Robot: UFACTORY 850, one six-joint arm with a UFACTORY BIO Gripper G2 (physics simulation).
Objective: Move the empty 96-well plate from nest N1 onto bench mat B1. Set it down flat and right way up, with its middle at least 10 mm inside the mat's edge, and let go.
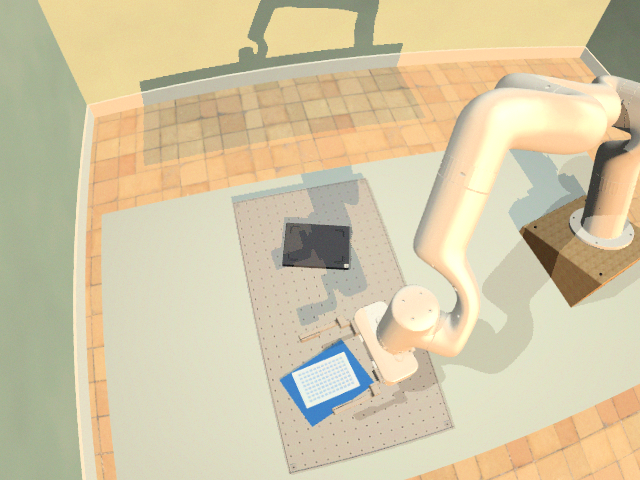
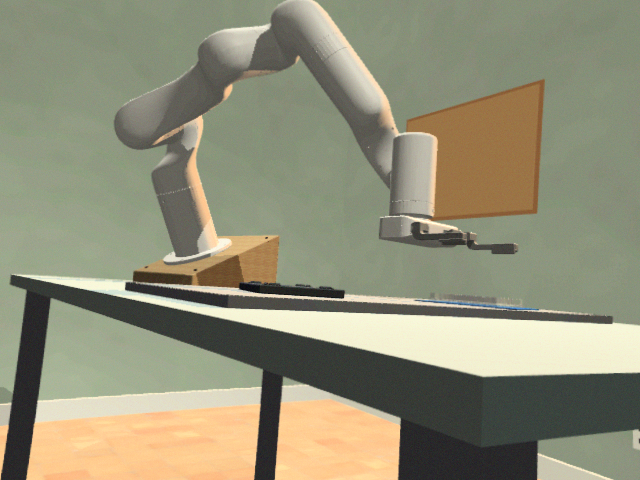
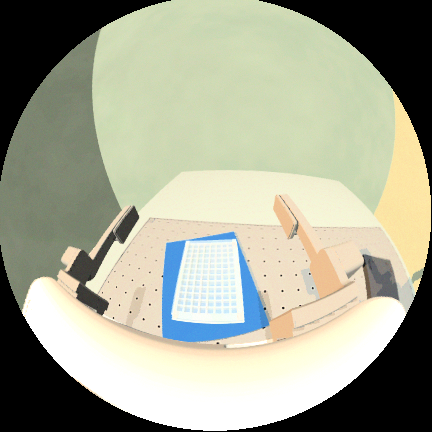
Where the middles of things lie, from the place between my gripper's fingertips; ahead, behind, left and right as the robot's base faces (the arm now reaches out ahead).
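The white 96-well plate (image 1: pixel 324 380) is 10 cm below my hand, 3 cm behind it and 1 cm to the right of it. I also see the blue bench mat B1 (image 1: pixel 315 414), 10 cm below my hand and 3 cm behind it. As for the dark nest N1 (image 1: pixel 315 246), counting from my hand again, it is 34 cm to the right of it, 6 cm behind it and 10 cm below it.
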